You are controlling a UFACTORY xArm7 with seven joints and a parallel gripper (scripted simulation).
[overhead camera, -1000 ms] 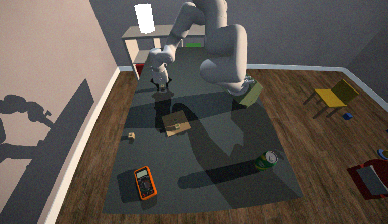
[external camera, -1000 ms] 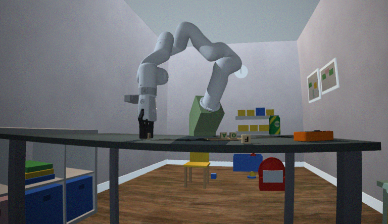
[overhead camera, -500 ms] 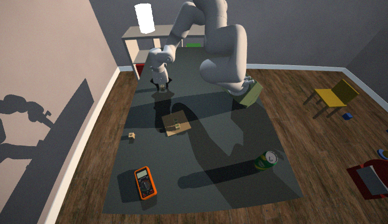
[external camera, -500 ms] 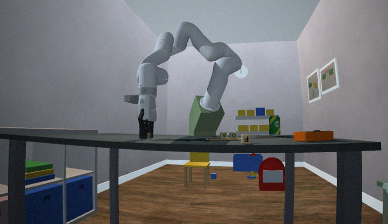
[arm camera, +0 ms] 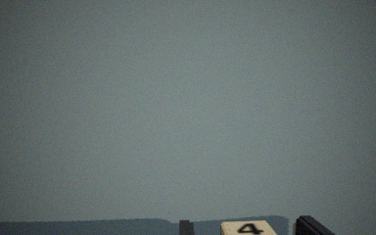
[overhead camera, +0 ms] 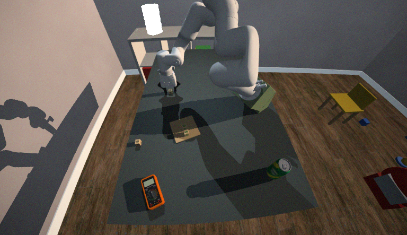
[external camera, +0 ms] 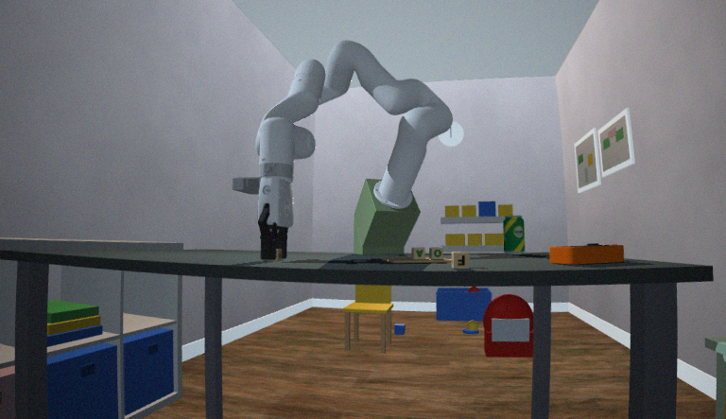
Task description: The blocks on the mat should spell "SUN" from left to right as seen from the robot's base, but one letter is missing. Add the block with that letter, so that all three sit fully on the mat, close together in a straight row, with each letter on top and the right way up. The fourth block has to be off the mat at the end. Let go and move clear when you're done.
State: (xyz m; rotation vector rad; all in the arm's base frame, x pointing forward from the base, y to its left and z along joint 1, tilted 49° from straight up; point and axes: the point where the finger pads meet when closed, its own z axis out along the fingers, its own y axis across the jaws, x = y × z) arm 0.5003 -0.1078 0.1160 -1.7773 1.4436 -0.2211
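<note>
The letter block lies 24 cm to the left of my hand and 20 cm behind it. Round my hand: green can 69 cm behind, 36 cm to the left, 4 cm above; then tan mat 24 cm to the left, 20 cm behind, 2 cm below; then orange multimeter 59 cm to the left, 18 cm behind.
</note>
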